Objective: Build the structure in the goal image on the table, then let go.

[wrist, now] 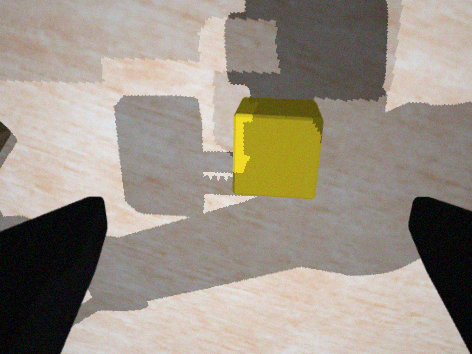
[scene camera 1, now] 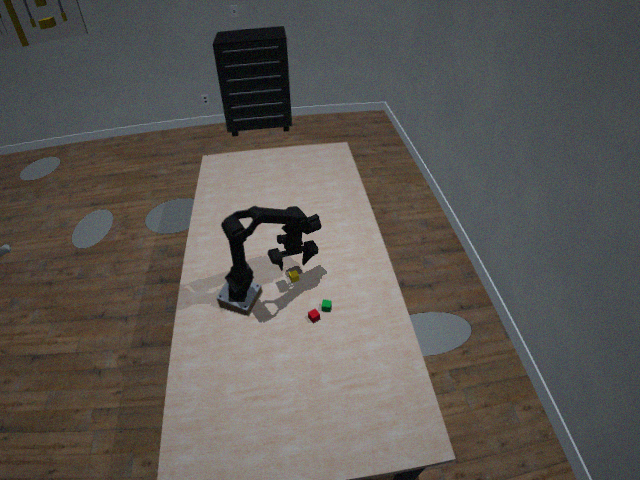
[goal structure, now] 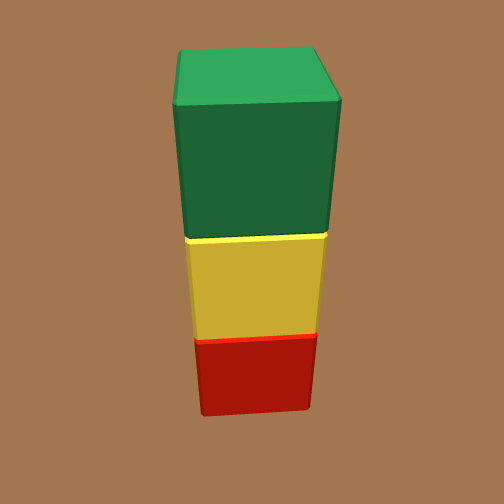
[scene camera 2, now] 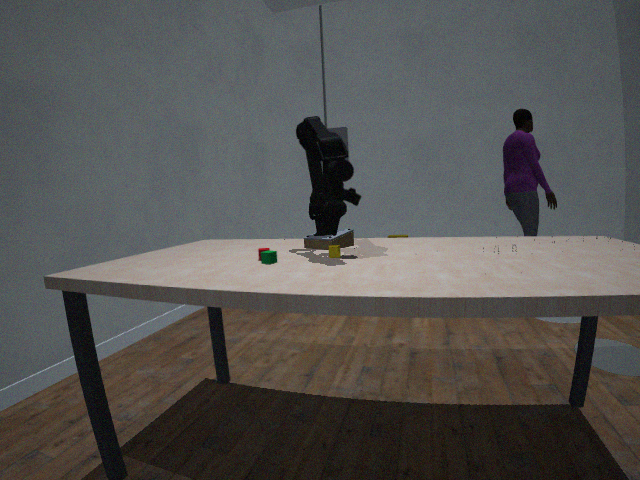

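Seen in the pictures: gripper, fingertip midpoint: (wrist: 261, 212) (scene camera 1: 292, 267) (scene camera 2: 333, 232); arm's base at its link origin: (scene camera 1: 237, 294) (scene camera 2: 325, 233).
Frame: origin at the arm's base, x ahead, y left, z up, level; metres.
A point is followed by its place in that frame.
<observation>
A yellow cube (scene camera 1: 293, 276) @(y 0.085, x 0.219, z -0.016 m) (scene camera 2: 334, 251) @(y 0.104, x 0.236, z -0.030 m) (wrist: 276, 155) @(y 0.100, x 0.220, z -0.016 m) lies flat on the table, partly in the arm's shadow. My gripper (scene camera 1: 293, 266) @(y 0.097, x 0.218, z 0.025 m) (wrist: 261, 212) @(y 0.097, x 0.218, z 0.025 m) is wide open and empty, above the yellow cube. In the wrist view the cube shows between and beyond the two black fingertips, apart from both. A red cube (scene camera 1: 313, 315) (scene camera 2: 263, 253) and a green cube (scene camera 1: 326, 305) @(y -0.069, x 0.337, z -0.016 m) (scene camera 2: 268, 257) @(y -0.050, x 0.358, z -0.030 m) lie on the table close to each other, away from the yellow cube. In scene camera 2 the green cube partly covers the red one, and the fingertips cannot be made out there.
The arm's base (scene camera 1: 239, 298) @(y -0.027, x 0.012, z 0.009 m) (scene camera 2: 329, 240) @(y 0.043, x 0.088, z -0.016 m) stands on the table (scene camera 1: 289, 392) @(y -0.389, x 0.185, z -0.049 m) (scene camera 2: 413, 273) @(y 0.346, x 0.432, z -0.049 m), left of the cubes in scene camera 1. A dark drawer cabinet (scene camera 1: 254, 80) stands beyond the table's far end. A person in purple (scene camera 2: 522, 162) stands behind the table in scene camera 2.
</observation>
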